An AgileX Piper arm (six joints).
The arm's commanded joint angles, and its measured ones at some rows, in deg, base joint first. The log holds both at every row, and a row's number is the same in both.
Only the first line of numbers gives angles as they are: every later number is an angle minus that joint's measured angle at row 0.
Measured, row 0:
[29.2, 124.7, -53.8, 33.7, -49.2, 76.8]
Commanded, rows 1 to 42:
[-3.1, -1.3, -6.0, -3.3, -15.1, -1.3]
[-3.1, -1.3, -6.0, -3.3, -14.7, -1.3]
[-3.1, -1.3, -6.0, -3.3, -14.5, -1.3]
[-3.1, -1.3, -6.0, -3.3, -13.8, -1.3]
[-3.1, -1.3, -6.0, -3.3, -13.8, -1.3]
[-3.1, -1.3, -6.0, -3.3, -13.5, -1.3]
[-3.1, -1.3, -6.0, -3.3, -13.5, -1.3]
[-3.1, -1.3, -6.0, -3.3, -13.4, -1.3]
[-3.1, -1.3, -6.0, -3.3, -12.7, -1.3]
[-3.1, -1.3, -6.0, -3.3, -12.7, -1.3]
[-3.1, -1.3, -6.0, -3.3, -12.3, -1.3]
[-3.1, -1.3, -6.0, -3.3, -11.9, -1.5]
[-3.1, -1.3, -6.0, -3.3, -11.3, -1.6]
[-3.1, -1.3, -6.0, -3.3, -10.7, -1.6]
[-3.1, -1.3, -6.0, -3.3, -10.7, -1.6]
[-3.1, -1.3, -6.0, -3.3, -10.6, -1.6]
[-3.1, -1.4, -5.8, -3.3, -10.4, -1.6]
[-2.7, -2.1, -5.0, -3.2, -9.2, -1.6]
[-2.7, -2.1, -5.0, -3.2, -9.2, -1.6]
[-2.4, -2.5, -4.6, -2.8, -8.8, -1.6]
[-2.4, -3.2, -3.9, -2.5, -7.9, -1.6]
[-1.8, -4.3, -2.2, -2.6, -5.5, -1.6]
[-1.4, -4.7, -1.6, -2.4, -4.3, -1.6]
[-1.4, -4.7, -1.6, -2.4, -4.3, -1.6]
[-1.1, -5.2, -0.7, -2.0, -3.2, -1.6]
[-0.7, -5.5, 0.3, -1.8, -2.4, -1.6]
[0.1, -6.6, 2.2, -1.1, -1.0, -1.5]
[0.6, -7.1, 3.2, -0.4, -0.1, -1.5]
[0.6, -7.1, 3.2, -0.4, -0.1, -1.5]
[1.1, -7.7, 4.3, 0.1, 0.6, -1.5]
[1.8, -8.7, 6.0, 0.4, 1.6, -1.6]
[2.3, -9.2, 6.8, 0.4, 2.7, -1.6]
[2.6, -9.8, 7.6, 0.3, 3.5, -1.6]
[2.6, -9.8, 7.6, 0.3, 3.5, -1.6]
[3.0, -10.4, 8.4, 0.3, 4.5, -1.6]
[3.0, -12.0, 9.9, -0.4, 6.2, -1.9]
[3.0, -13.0, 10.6, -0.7, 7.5, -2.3]
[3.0, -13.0, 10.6, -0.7, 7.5, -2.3]
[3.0, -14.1, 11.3, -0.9, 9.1, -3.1]
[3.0, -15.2, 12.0, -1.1, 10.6, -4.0]
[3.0, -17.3, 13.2, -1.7, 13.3, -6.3]
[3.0, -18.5, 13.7, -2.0, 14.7, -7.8]
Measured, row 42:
[2.7, -15.0, 12.5, -0.4, 10.9, -3.8]
